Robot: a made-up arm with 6 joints.
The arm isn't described. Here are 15 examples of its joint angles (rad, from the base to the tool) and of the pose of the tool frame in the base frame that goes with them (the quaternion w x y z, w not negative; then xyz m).
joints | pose
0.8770 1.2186 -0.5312 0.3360 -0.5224 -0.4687 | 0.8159 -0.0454 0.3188 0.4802 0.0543 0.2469 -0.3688
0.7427 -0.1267 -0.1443 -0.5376 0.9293 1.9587 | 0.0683 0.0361 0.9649 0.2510 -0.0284 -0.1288 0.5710
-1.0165 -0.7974 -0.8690 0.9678 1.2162 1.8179 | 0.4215 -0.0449 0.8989 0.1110 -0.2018 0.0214 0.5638
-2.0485 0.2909 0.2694 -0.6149 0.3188 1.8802 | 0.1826 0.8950 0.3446 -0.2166 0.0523 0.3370 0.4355
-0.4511 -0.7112 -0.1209 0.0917 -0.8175 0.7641 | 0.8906 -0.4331 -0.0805 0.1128 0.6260 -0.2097 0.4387
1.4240 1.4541 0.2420 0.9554 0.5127 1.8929 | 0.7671 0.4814 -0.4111 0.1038 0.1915 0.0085 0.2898
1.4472 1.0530 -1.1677 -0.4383 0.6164 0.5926 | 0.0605 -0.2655 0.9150 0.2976 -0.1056 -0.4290 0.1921
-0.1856 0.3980 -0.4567 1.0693 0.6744 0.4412 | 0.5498 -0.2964 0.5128 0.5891 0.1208 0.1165 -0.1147
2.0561 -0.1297 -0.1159 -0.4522 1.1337 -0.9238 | 0.6159 -0.5457 -0.2372 0.5163 0.5491 0.5389 0.1671
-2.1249 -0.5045 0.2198 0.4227 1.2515 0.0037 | 0.2090 0.1533 0.7715 -0.5811 -0.4576 0.0416 0.3313
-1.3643 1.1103 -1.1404 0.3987 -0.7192 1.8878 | 0.7780 0.5190 0.1068 0.3376 0.1423 0.3533 0.0523
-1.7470 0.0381 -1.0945 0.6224 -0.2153 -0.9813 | 0.5651 -0.1055 -0.4691 -0.6704 0.0363 -0.6942 0.5716
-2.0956 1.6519 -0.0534 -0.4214 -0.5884 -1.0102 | 0.4429 0.0600 0.4963 -0.7443 -0.4173 0.2528 -0.2048
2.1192 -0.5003 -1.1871 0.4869 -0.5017 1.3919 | 0.3393 0.0394 0.2316 -0.9109 -0.3592 0.1323 0.2839
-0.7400 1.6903 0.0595 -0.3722 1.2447 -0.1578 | 0.0872 -0.0012 -0.9823 -0.1659 -0.5439 -0.1303 0.4798
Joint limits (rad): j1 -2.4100..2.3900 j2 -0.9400..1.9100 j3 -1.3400..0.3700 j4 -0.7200..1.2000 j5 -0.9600..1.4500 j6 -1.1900..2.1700
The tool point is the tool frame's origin. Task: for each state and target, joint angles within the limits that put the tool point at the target. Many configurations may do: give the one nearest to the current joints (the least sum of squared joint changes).
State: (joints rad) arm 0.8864 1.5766 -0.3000 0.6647 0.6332 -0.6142
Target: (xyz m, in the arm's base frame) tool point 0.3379 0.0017 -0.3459
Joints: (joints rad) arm 1.0393 0.9510 -0.0363 0.2388 0.6181 -0.8873
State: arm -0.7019 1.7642 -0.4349 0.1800 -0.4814 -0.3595
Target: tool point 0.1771 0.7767 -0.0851
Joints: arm -1.1510 1.9100 0.1999 0.8760 -0.3634 -0.4971
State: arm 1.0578 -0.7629 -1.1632 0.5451 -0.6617 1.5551
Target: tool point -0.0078 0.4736 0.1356
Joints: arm 1.0964 -0.2877 -0.7812 0.3844 -0.7746 1.3675
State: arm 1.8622 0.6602 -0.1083 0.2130 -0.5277 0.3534
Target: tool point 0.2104 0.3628 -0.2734
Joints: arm 1.7793 0.7141 0.0124 -0.0885 -0.4476 -0.0387
